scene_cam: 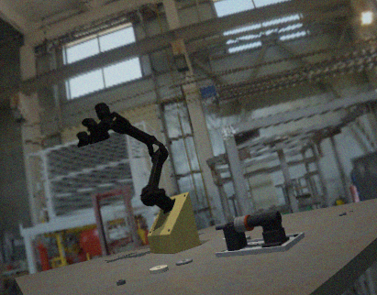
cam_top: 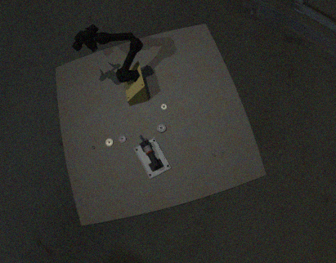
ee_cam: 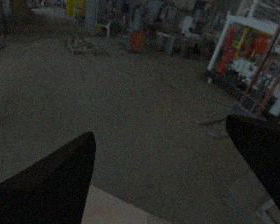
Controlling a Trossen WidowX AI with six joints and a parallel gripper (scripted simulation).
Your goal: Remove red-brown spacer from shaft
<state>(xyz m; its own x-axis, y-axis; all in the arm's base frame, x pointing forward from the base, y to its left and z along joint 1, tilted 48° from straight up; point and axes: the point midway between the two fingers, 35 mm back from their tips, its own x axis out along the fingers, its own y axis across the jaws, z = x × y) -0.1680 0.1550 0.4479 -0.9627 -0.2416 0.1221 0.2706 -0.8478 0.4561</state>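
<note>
Now: the dark shaft 69 cm ahead of my gripper tip, 48 cm below it and 12 cm to the left of it. Also, from my gripper tip: red-brown spacer 75 cm ahead, 48 cm below, 13 cm to the left; then small dark bit 56 cm below, 54 cm ahead, 22 cm to the right.
</note>
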